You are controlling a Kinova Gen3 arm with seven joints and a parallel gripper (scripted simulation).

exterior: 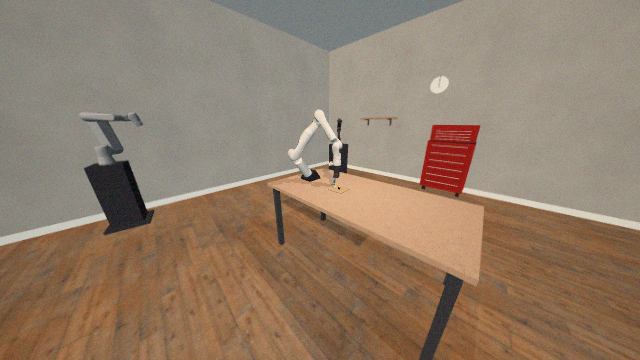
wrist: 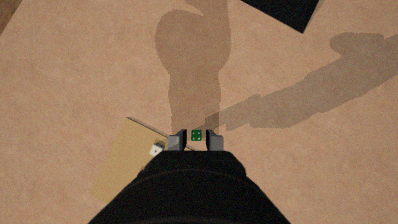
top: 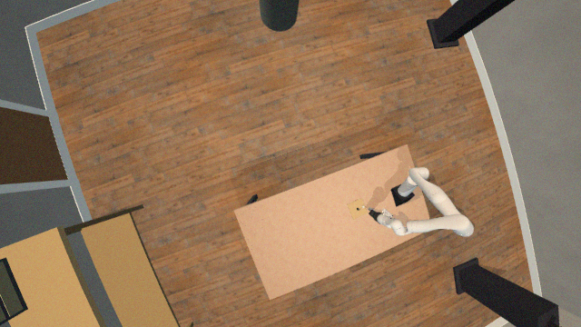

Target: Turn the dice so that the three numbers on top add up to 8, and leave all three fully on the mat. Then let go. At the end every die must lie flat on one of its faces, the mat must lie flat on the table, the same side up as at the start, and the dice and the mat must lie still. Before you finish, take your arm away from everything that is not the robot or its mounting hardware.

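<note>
Now: hand 30 mm above the green die. The rest, counted from my hand: black die 100 mm ahead, 30 mm to the right, 30 mm below; then tan mat 100 mm ahead, 30 mm to the right, 40 mm below; then white die 50 mm ahead, 40 mm to the right, 30 mm below.
</note>
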